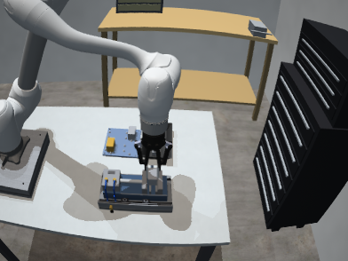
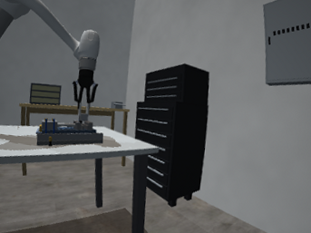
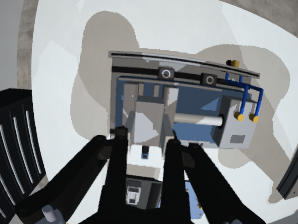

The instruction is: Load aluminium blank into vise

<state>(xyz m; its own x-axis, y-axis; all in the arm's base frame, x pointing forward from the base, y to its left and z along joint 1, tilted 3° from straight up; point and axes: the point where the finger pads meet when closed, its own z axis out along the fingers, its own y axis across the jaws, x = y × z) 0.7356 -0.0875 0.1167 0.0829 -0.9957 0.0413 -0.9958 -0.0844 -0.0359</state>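
Right now the aluminium blank is 4 cm below my hand. Round my hand: hose block 17 cm behind, 8 cm below, 1 cm to the right; vise 12 cm below, 7 cm behind; work stop 7 cm below, 5 cm to the left.
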